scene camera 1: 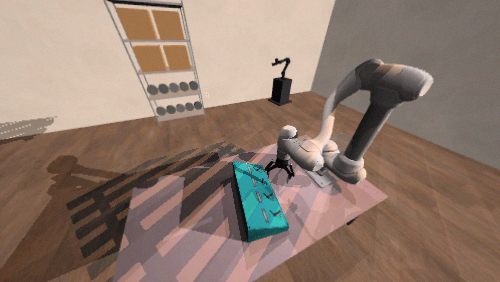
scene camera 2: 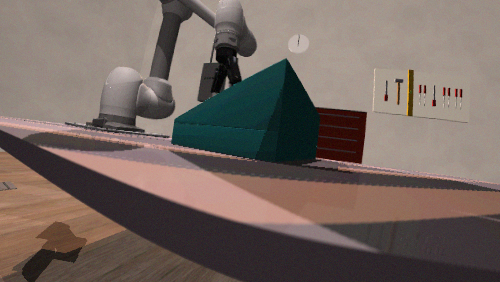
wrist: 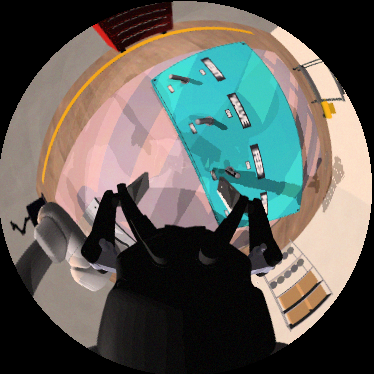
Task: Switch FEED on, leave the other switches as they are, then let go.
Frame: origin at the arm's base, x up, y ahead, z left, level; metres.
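Where they show: gripper, between the fingertips: (scene camera 1: 277, 179) (wrist: 183, 181); arm's base, origin of its link: (scene camera 2: 116, 128).
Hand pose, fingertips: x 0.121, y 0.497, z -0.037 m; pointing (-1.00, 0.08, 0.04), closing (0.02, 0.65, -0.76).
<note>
Each offset is from my fingertips to the top centre of the thing. Level surfaces: height alone.
A teal sloped switch panel (scene camera 1: 244, 186) (scene camera 2: 227, 112) (wrist: 275, 107) stands on the table. In the wrist view, the FEED label {dy +0.146, dx -0.006, dz -0.089 m} (wrist: 257, 161) is beside the FEED lever {dy +0.081, dx +0.008, dz -0.064 m} (wrist: 231, 172); I cannot tell which way that lever leans. The VALVE lever {dy +0.111, dx -0.003, dz +0.053 m} (wrist: 206, 121) and VENT lever {dy +0.153, dx -0.003, dz +0.165 m} (wrist: 180, 78) lean toward their OFF marks. The PUMP label {dy +0.104, dx -0.006, dz -0.201 m} (wrist: 264, 201) is partly covered by a finger, and its lever is hidden. My gripper (scene camera 1: 281, 175) (scene camera 2: 226, 89) (wrist: 183, 181) is open and empty beside the panel's low edge, one finger overlapping the panel near FEED in the wrist view.
The pink table {dx -0.132 m} (scene camera 1: 165, 220) (scene camera 2: 165, 185) (wrist: 120, 130) carries the panel and the arm's base (scene camera 2: 117, 107). A shelf rack (scene camera 1: 160, 41) stands by the far wall, and a black pedestal (scene camera 1: 281, 91) with a small arm stands behind. A red tool cabinet (scene camera 2: 342, 135) (wrist: 140, 22) stands beyond the table.
</note>
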